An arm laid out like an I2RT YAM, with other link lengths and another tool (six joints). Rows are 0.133 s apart.
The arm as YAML. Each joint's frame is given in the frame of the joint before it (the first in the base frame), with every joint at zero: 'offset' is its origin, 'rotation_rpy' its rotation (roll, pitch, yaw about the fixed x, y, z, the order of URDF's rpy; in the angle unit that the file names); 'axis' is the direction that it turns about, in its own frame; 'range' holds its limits. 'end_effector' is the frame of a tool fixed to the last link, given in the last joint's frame.
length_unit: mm
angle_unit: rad
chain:
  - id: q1
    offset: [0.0, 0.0, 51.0]
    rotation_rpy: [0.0, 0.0, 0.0]
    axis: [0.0, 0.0, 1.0]
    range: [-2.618, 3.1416]
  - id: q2
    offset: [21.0, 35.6, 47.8]
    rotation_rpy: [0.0, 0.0, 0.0]
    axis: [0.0, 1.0, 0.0]
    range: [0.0, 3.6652]
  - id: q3
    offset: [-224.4, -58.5, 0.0]
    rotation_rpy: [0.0, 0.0, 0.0]
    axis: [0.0, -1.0, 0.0]
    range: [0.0, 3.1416]
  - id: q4
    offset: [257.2, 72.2, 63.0]
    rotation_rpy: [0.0, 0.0, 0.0]
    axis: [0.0, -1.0, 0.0]
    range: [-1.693, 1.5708]
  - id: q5
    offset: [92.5, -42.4, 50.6]
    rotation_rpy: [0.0, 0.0, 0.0]
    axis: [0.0, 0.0, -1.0]
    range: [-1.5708, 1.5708]
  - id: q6
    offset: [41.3, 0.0, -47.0]
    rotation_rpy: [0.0, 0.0, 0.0]
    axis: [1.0, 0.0, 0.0]
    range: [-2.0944, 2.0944]
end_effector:
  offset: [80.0, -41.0, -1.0]
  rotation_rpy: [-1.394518, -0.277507, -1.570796]
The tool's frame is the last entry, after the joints.
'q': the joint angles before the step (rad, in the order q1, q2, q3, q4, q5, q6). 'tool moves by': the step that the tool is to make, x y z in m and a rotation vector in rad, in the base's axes. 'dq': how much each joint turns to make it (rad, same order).
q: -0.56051 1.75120 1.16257 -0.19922 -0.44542 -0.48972
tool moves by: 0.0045 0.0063 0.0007 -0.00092 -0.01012 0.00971
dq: 0.01692 -0.00099 -0.00598 0.01804 0.00193 0.00918
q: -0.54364 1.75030 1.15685 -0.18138 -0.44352 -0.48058
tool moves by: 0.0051 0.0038 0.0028 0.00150 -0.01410 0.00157
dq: 0.01341 0.00221 0.00347 0.01688 0.00264 0.01586
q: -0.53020 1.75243 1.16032 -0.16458 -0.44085 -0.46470
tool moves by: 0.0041 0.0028 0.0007 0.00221 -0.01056 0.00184
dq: 0.00988 0.00553 0.00169 0.01693 0.00097 0.01189
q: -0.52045 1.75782 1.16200 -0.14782 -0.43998 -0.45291
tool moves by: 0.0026 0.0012 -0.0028 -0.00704 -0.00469 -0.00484
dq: 0.00813 0.00888 -0.00677 0.02595 0.01216 0.00652
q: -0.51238 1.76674 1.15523 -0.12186 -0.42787 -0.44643
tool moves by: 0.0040 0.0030 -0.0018 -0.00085 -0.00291 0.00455
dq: 0.01053 0.01117 0.00316 0.01301 0.00401 0.00493
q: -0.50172 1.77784 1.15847 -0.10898 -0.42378 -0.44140
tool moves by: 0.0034 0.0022 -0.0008 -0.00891 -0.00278 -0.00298
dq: 0.01124 0.00759 0.00077 0.01551 0.01497 0.00496
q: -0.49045 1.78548 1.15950 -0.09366 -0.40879 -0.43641
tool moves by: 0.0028 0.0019 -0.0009 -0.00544 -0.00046 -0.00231
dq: 0.00920 0.00733 0.00270 0.00933 0.01169 0.00446
